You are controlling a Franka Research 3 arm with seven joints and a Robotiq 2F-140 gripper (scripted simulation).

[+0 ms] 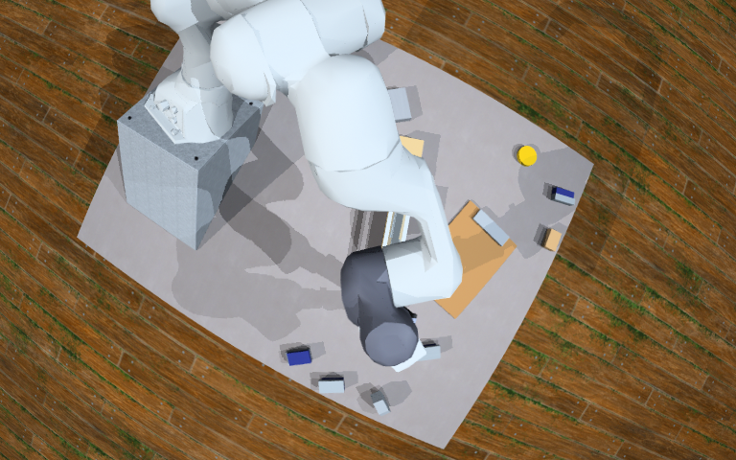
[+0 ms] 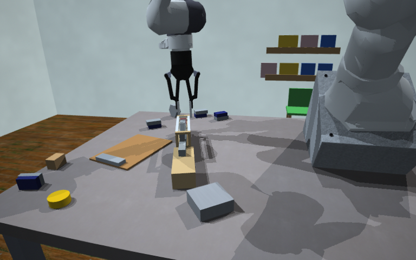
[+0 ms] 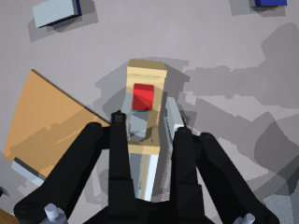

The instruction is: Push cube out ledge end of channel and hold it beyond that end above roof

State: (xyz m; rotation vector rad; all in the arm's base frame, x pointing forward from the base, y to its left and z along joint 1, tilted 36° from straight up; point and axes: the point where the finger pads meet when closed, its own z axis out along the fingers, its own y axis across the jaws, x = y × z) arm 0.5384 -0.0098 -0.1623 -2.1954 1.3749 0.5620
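My gripper is now 1 cm short of the red cube and 5 cm above it. The rest, counted from my hand: tan block: 28 cm ahead, 36 cm to the left, 9 cm below; then grey block: 24 cm behind, 40 cm to the left, 9 cm below; then yellow disc: 10 cm ahead, 50 cm to the left, 9 cm below.
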